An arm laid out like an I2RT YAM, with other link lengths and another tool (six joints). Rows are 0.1 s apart.
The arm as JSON. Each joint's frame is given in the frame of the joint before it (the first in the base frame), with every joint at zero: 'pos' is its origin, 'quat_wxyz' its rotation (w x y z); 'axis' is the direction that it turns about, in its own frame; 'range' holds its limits. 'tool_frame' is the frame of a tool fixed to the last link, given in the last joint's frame.
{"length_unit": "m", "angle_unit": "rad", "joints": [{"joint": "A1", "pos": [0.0, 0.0, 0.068], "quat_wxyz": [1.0, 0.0, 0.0, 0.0], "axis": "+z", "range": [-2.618, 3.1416]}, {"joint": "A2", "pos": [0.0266, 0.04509, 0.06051], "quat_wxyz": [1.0, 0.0, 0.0, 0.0], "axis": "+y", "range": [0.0, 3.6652]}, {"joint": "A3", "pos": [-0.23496, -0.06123, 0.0], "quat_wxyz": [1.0, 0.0, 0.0, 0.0], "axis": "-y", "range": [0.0, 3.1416]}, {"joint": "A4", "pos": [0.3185, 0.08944, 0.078], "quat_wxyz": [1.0, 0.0, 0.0, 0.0], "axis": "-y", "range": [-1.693, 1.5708]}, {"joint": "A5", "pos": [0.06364, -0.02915, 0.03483], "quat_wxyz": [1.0, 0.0, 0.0, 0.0], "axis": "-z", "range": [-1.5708, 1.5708]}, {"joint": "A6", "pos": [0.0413, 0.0, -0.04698], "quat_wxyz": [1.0, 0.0, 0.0, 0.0], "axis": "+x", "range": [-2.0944, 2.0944]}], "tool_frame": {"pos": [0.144, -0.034, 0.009], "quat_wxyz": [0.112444, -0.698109, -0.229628, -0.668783]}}
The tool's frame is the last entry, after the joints.
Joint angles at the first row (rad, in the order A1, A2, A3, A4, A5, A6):
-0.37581, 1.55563, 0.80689, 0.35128, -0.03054, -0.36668
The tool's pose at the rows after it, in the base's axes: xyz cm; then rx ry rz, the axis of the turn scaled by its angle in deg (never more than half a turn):
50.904 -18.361 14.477 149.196 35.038 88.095
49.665 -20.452 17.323 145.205 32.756 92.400
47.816 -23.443 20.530 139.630 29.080 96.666
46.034 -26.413 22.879 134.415 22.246 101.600
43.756 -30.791 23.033 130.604 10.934 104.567
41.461 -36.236 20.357 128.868 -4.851 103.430
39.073 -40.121 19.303 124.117 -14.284 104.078
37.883 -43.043 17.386 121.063 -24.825 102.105
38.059 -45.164 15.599 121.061 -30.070 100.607
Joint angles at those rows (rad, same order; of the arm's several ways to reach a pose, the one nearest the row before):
-0.39877, 1.48353, 0.79158, 0.35740, -0.07033, -0.35288
-0.45696, 1.41450, 0.77319, 0.37270, -0.11033, -0.33599
-0.53491, 1.34850, 0.75626, 0.40783, -0.14716, -0.31303
-0.59805, 1.31924, 0.75162, 0.46144, -0.14734, -0.24583
-0.67477, 1.34975, 0.75931, 0.52277, -0.11207, -0.15847
-0.74378, 1.46901, 0.80970, 0.56126, -0.01724, -0.06943
-0.80673, 1.54445, 0.83744, 0.62704, 0.03062, -0.00473
-0.82218, 1.65026, 0.90787, 0.63513, 0.13772, 0.05670
-0.83291, 1.75158, 0.99229, 0.61369, 0.17492, 0.08888

